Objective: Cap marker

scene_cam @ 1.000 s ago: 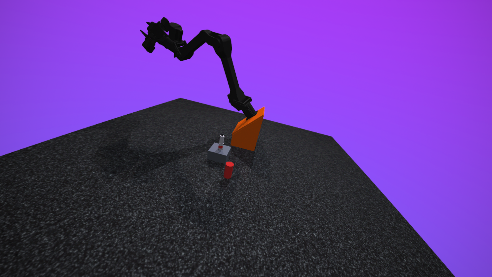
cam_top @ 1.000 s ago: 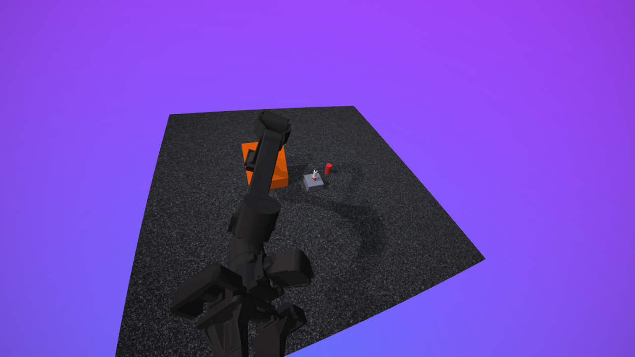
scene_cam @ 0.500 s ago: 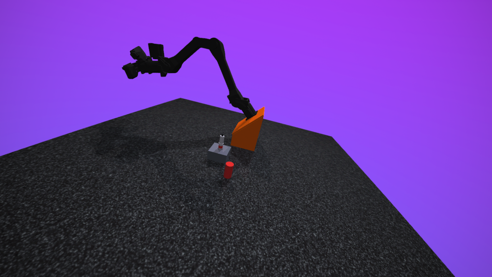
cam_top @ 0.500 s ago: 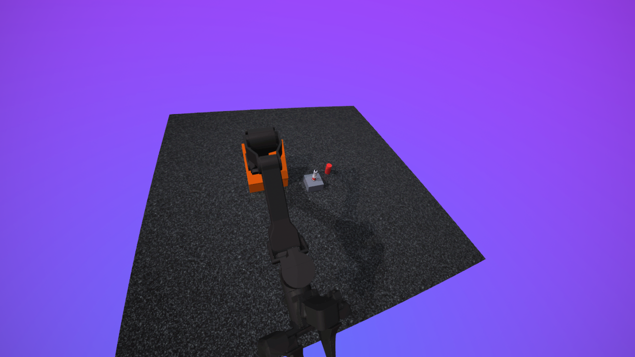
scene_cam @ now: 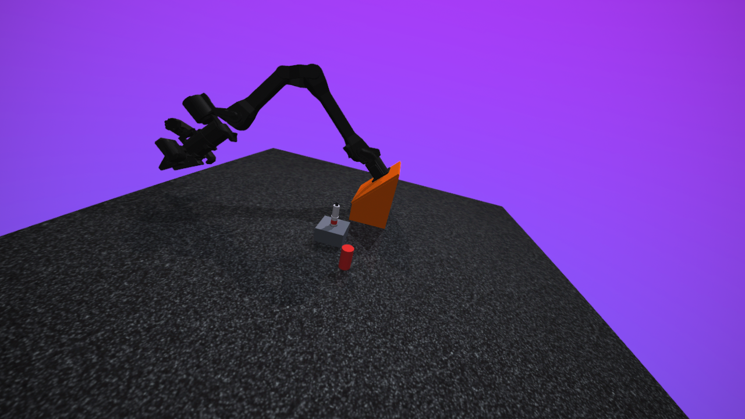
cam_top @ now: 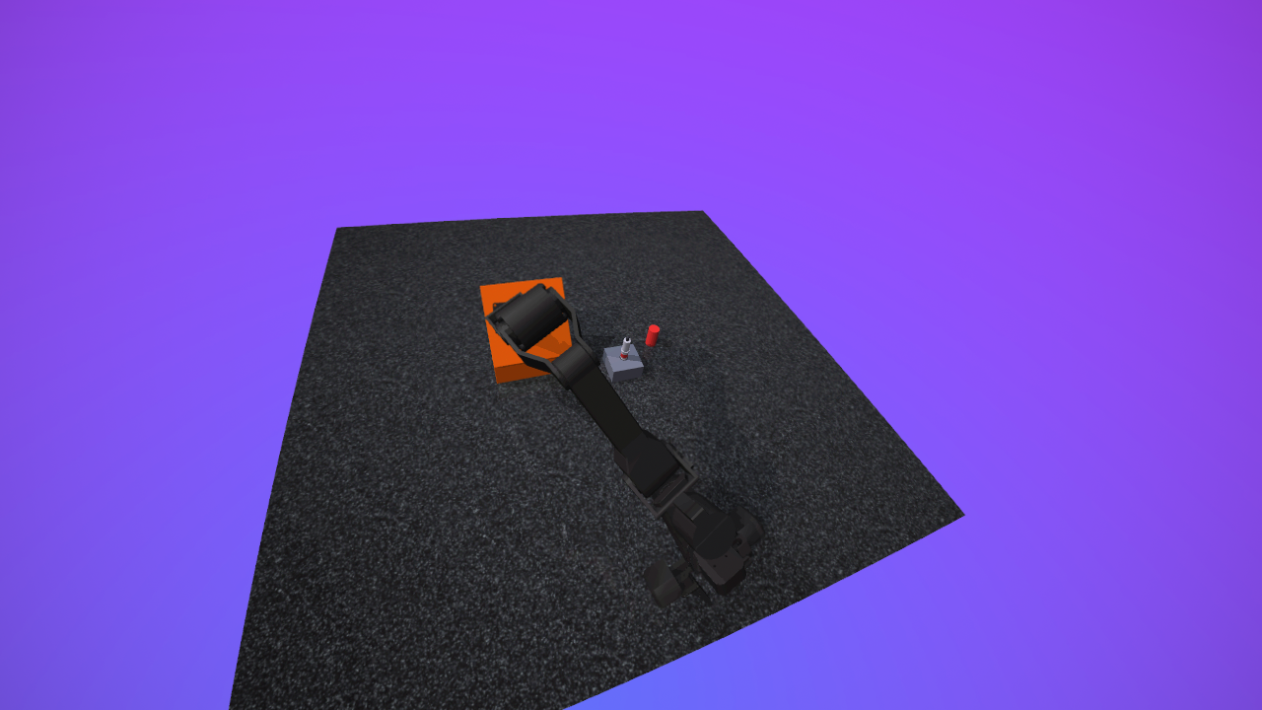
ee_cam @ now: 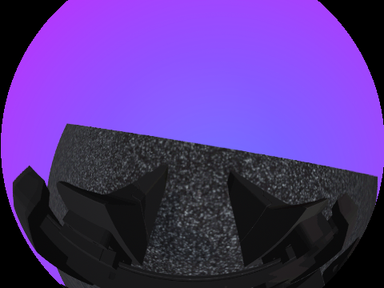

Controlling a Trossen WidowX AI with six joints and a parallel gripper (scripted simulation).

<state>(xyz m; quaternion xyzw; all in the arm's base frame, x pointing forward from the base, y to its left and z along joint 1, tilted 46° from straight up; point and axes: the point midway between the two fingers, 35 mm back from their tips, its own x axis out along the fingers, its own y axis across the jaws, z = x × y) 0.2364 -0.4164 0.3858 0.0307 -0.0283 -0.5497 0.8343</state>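
The red cap is 58 cm to the left of my gripper tip, 10 cm ahead of it and 4 cm below it. Also, from my gripper tip: grey holder block 51 cm to the left, 4 cm below.
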